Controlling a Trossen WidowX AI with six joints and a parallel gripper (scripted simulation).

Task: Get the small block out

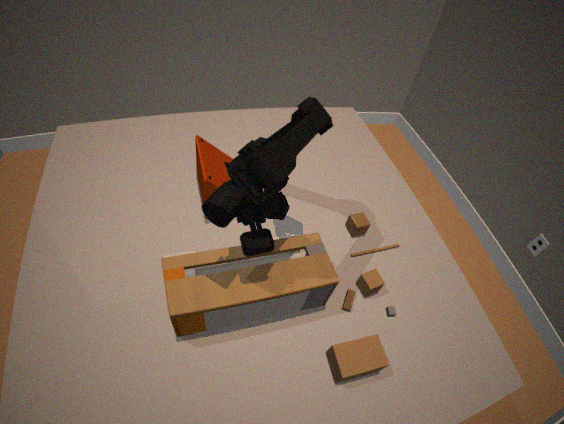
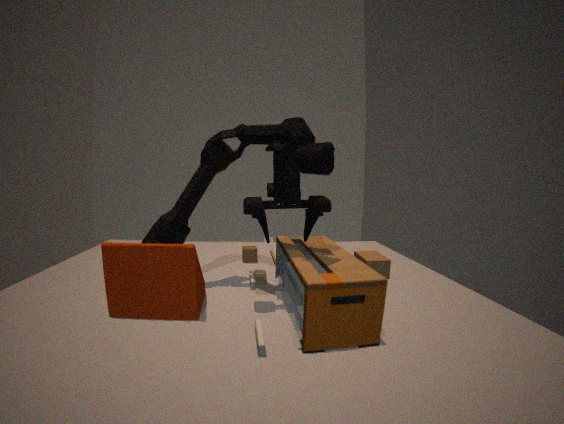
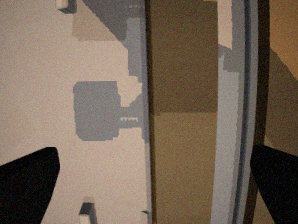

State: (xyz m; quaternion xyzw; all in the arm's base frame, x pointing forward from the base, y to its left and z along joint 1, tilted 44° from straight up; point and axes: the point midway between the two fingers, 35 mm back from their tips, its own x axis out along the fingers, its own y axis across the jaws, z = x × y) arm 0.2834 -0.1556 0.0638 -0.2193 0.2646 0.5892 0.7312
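The tan cube is 15 cm to the left of my gripper tip, 13 cm below it and 3 cm behind it. The rest, counted from my gripper tip: thin stick 39 cm to the left, 15 cm below, 6 cm ahead; then grey cube 32 cm to the left, 25 cm ahead, 14 cm below; then tan block 33 cm ahead, 15 cm to the left, 12 cm below.
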